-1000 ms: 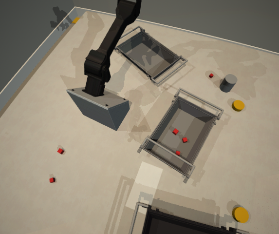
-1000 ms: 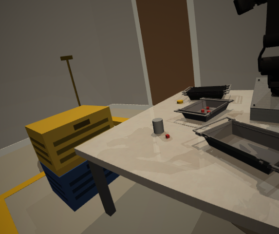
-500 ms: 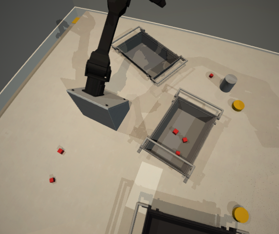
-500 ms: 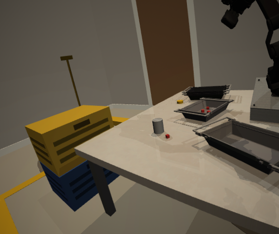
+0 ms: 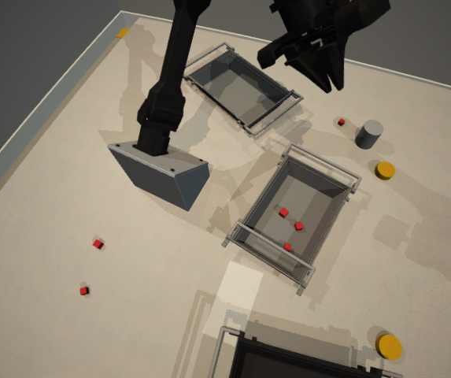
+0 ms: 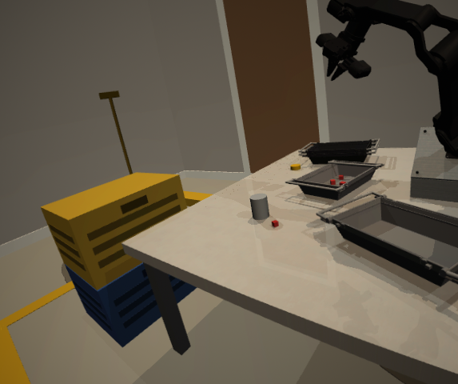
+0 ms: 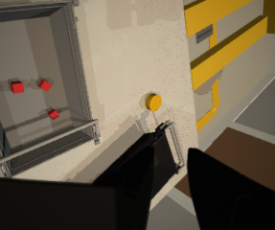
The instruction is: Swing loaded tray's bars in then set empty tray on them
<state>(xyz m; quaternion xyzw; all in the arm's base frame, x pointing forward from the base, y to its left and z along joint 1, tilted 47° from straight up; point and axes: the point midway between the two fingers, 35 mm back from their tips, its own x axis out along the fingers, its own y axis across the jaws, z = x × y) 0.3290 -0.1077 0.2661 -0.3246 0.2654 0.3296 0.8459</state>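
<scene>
The empty tray lies 350 mm below my gripper tip, 300 mm behind it and 260 mm to the left of it. Also, from my gripper tip: red block (380 mm below, 310 mm to the left, 40 mm ahead).
</scene>
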